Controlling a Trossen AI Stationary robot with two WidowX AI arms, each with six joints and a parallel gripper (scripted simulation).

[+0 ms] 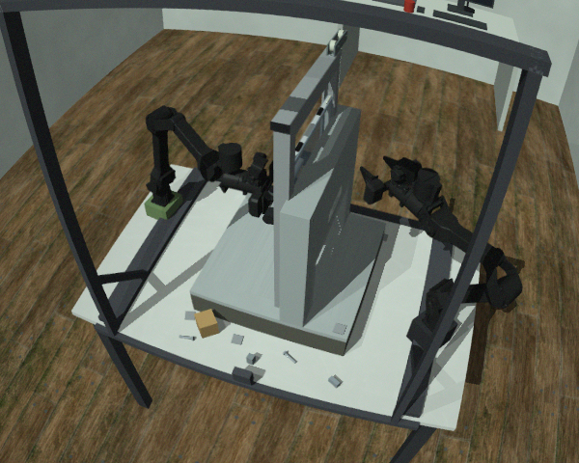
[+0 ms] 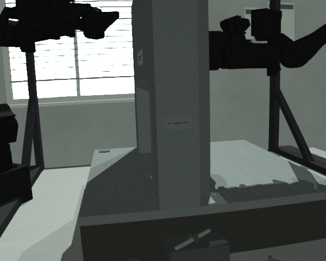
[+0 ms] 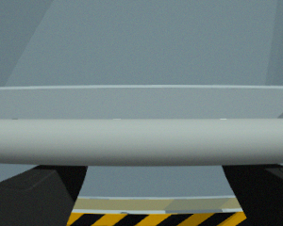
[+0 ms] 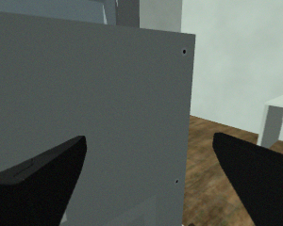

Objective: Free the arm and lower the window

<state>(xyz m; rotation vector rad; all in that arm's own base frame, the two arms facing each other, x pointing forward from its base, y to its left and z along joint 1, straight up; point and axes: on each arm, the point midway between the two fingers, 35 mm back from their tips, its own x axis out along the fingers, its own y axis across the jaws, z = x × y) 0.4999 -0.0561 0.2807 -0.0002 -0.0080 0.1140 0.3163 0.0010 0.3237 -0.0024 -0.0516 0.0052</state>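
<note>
Now: left hand 1 cm short of the window sash, 3 cm to the left of it and 6 cm below it. From my left hand the other things lie so: box (30 cm behind, 7 cm to the left, 31 cm below).
</note>
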